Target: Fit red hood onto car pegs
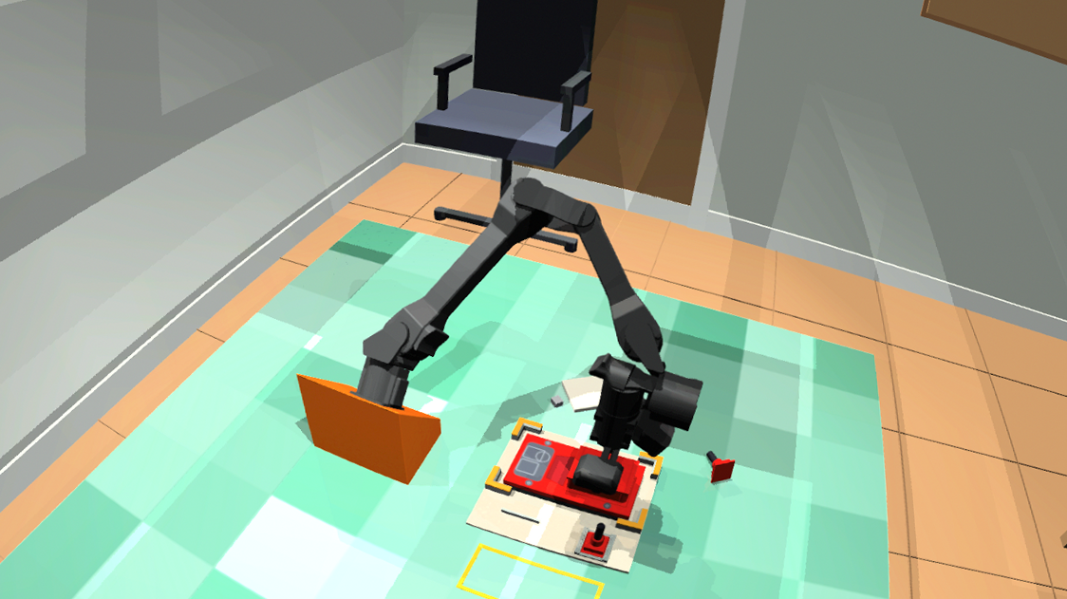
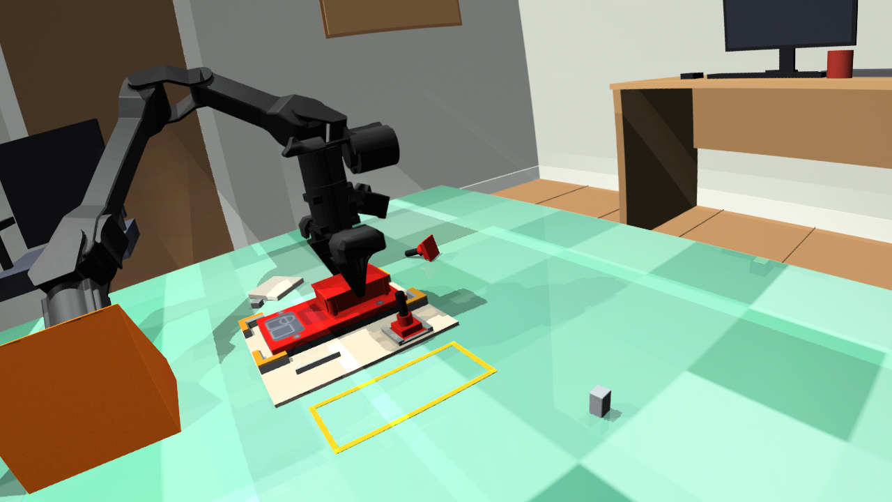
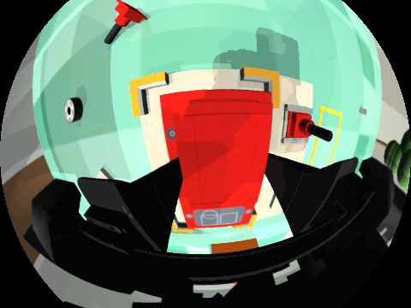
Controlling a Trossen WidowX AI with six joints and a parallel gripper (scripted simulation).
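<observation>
Now: the red hood 1 cm above my gripper tip. From my gripper tip the other things lie so: thin white bar: 41 cm to the right, 6 cm behind, 3 cm below; then white plate: 19 cm to the left, 10 cm behind, 4 cm below; then grey engine block: 2 cm below, 1 cm to the left.
</observation>
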